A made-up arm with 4 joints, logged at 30 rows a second.
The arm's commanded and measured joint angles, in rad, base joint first. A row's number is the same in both.
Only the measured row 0 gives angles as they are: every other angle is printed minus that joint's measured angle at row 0.
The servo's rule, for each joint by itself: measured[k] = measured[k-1] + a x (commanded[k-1-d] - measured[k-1]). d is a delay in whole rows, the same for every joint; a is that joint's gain. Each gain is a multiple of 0.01, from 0.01 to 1. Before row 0 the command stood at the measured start. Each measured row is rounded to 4 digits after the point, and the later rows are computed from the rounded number. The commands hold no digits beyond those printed.
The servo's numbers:
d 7
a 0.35 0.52 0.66 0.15
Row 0, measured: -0.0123, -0.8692, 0.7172, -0.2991
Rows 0 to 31, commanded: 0.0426, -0.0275, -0.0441, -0.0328; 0.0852, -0.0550, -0.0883, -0.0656; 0.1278, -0.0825, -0.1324, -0.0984; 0.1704, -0.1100, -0.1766, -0.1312; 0.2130, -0.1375, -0.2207, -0.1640; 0.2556, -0.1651, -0.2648, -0.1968; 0.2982, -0.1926, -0.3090, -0.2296; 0.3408, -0.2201, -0.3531, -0.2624; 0.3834, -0.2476, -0.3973, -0.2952; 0.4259, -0.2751, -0.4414, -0.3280; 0.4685, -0.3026, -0.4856, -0.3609; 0.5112, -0.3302, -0.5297, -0.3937; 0.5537, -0.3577, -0.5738, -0.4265; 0.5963, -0.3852, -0.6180, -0.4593; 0.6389, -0.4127, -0.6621, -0.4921; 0.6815, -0.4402, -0.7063, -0.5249; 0.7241, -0.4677, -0.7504, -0.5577; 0.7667, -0.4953, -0.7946, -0.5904; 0.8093, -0.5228, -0.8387, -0.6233; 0.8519, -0.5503, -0.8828, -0.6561; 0.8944, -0.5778, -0.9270, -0.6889; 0.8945, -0.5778, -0.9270, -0.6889; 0.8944, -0.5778, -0.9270, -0.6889; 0.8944, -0.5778, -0.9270, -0.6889; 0.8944, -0.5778, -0.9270, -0.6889; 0.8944, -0.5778, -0.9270, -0.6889; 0.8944, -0.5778, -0.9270, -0.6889; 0.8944, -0.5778, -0.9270, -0.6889; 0.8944, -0.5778, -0.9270, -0.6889; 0.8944, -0.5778, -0.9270, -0.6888; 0.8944, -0.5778, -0.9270, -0.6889; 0.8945, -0.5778, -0.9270, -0.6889
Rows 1 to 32, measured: 0.0000, 0.0000, 0.0000, 0.0000; 0.0000, 0.0000, 0.0000, 0.0000; 0.0000, 0.0000, 0.0000, 0.0000; 0.0000, 0.0000, 0.0000, 0.0000; 0.0000, 0.0000, 0.0000, 0.0000; 0.0000, 0.0000, 0.0000, 0.0000; 0.0000, 0.0000, 0.0000, 0.0000; 0.0149, -0.0143, -0.0291, -0.0049; 0.0395, -0.0355, -0.0682, -0.0140; 0.0704, -0.0599, -0.1106, -0.0267; 0.1054, -0.0860, -0.1542, -0.0424; 0.1431, -0.1128, -0.1981, -0.0606; 0.1825, -0.1400, -0.2421, -0.0810; 0.2230, -0.1674, -0.2863, -0.1033; 0.2642, -0.1948, -0.3304, -0.1272; 0.3059, -0.2223, -0.3746, -0.1524; 0.3479, -0.2498, -0.4187, -0.1787; 0.3901, -0.2773, -0.4629, -0.2060; 0.4325, -0.3048, -0.5070, -0.2342; 0.4749, -0.3323, -0.5511, -0.2630; 0.5174, -0.3598, -0.5953, -0.2924; 0.5599, -0.3873, -0.6394, -0.3224; 0.6025, -0.4148, -0.6836, -0.3528; 0.6451, -0.4423, -0.7277, -0.3835; 0.6877, -0.4699, -0.7719, -0.4145; 0.7303, -0.4974, -0.8160, -0.4458; 0.7729, -0.5249, -0.8601, -0.4773; 0.8154, -0.5524, -0.9043, -0.5090; 0.8431, -0.5656, -0.9193, -0.5360; 0.8611, -0.5719, -0.9244, -0.5589; 0.8728, -0.5750, -0.9261, -0.5784; 0.8804, -0.5765, -0.9267, -0.5950
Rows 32 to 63, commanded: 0.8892, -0.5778, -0.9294, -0.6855; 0.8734, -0.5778, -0.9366, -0.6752; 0.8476, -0.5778, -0.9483, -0.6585; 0.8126, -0.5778, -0.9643, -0.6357; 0.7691, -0.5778, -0.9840, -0.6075; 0.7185, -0.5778, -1.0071, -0.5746; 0.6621, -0.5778, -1.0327, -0.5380; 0.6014, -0.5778, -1.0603, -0.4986; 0.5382, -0.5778, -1.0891, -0.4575; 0.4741, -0.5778, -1.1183, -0.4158; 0.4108, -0.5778, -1.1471, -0.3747; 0.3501, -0.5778, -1.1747, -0.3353; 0.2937, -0.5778, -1.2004, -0.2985; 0.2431, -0.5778, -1.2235, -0.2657; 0.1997, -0.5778, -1.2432, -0.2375; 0.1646, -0.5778, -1.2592, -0.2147; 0.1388, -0.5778, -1.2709, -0.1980; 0.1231, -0.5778, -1.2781, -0.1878; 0.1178, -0.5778, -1.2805, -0.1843; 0.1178, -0.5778, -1.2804, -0.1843; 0.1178, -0.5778, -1.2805, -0.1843; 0.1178, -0.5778, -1.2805, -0.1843; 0.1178, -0.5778, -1.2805, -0.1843; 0.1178, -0.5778, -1.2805, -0.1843; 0.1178, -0.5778, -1.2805, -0.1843; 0.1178, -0.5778, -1.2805, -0.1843; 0.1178, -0.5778, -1.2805, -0.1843; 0.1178, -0.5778, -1.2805, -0.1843; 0.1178, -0.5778, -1.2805, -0.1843; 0.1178, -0.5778, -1.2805, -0.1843; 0.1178, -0.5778, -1.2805, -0.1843; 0.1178, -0.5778, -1.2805, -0.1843
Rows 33 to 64, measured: 0.8853, -0.5772, -0.9269, -0.6091; 0.8885, -0.5775, -0.9270, -0.6211; 0.8906, -0.5777, -0.9270, -0.6313; 0.8919, -0.5778, -0.9270, -0.6399; 0.8928, -0.5778, -0.9270, -0.6472; 0.8934, -0.5778, -0.9270, -0.6535; 0.8938, -0.5778, -0.9270, -0.6588; 0.8922, -0.5778, -0.9286, -0.6628; 0.8856, -0.5778, -0.9339, -0.6647; 0.8723, -0.5778, -0.9434, -0.6638; 0.8514, -0.5778, -0.9572, -0.6596; 0.8226, -0.5778, -0.9749, -0.6518; 0.7862, -0.5778, -0.9962, -0.6402; 0.7428, -0.5778, -1.0203, -0.6249; 0.6933, -0.5778, -1.0467, -0.6060; 0.6390, -0.5778, -1.0747, -0.5837; 0.5813, -0.5778, -1.1035, -0.5585; 0.5216, -0.5778, -1.1323, -0.5309; 0.4616, -0.5778, -1.1603, -0.5016; 0.4028, -0.5778, -1.1868, -0.4711; 0.3469, -0.5778, -1.2110, -0.4403; 0.2954, -0.5778, -1.2323, -0.4099; 0.2496, -0.5778, -1.2501, -0.3806; 0.2108, -0.5778, -1.2638, -0.3532; 0.1801, -0.5778, -1.2732, -0.3284; 0.1583, -0.5778, -1.2780, -0.3068; 0.1441, -0.5778, -1.2796, -0.2884; 0.1349, -0.5778, -1.2802, -0.2728; 0.1289, -0.5778, -1.2804, -0.2595; 0.1250, -0.5778, -1.2805, -0.2482; 0.1225, -0.5778, -1.2805, -0.2386; 0.1209, -0.5778, -1.2805, -0.2305
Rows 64 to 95, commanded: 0.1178, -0.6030, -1.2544, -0.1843; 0.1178, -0.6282, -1.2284, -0.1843; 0.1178, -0.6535, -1.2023, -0.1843; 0.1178, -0.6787, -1.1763, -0.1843; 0.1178, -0.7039, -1.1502, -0.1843; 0.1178, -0.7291, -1.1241, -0.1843; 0.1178, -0.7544, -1.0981, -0.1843; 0.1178, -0.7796, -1.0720, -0.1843; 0.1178, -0.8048, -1.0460, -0.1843; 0.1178, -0.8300, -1.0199, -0.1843; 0.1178, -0.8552, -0.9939, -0.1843; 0.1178, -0.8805, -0.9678, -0.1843; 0.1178, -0.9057, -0.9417, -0.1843; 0.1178, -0.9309, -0.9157, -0.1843; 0.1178, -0.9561, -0.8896, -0.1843; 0.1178, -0.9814, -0.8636, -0.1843; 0.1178, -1.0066, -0.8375, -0.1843; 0.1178, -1.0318, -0.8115, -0.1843; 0.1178, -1.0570, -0.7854, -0.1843; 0.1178, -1.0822, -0.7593, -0.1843; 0.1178, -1.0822, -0.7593, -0.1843; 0.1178, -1.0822, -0.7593, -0.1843; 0.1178, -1.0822, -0.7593, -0.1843; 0.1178, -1.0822, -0.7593, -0.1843; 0.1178, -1.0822, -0.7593, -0.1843; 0.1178, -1.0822, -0.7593, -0.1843; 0.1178, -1.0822, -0.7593, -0.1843; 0.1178, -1.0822, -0.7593, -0.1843; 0.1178, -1.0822, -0.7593, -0.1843; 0.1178, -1.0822, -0.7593, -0.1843; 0.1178, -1.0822, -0.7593, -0.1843; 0.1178, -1.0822, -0.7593, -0.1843
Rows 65 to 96, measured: 0.1198, -0.5778, -1.2805, -0.2236; 0.1191, -0.5778, -1.2805, -0.2177; 0.1186, -0.5778, -1.2805, -0.2127; 0.1183, -0.5778, -1.2805, -0.2084; 0.1181, -0.5778, -1.2805, -0.2048; 0.1180, -0.5778, -1.2805, -0.2017; 0.1179, -0.5778, -1.2805, -0.1991; 0.1179, -0.5909, -1.2633, -0.1969; 0.1179, -0.6103, -1.2403, -0.1950; 0.1179, -0.6328, -1.2152, -0.1934; 0.1179, -0.6567, -1.1895, -0.1920; 0.1179, -0.6812, -1.1636, -0.1908; 0.1179, -0.7061, -1.1375, -0.1898; 0.1179, -0.7312, -1.1115, -0.1890; 0.1179, -0.7564, -1.0854, -0.1883; 0.1179, -0.7816, -1.0594, -0.1877; 0.1179, -0.8068, -1.0333, -0.1872; 0.1179, -0.8320, -1.0073, -0.1868; 0.1179, -0.8572, -0.9812, -0.1864; 0.1179, -0.8824, -0.9551, -0.1861; 0.1179, -0.9076, -0.9291, -0.1858; 0.1179, -0.9328, -0.9030, -0.1856; 0.1179, -0.9581, -0.8770, -0.1854; 0.1179, -0.9833, -0.8509, -0.1852; 0.1179, -1.0085, -0.8249, -0.1851; 0.1179, -1.0337, -0.7988, -0.1850; 0.1179, -1.0589, -0.7727, -0.1849; 0.1179, -1.0710, -0.7639, -0.1848; 0.1179, -1.0768, -0.7609, -0.1847; 0.1179, -1.0796, -0.7598, -0.1846; 0.1179, -1.0810, -0.7595, -0.1846; 0.1179, -1.0816, -0.7594, -0.1846
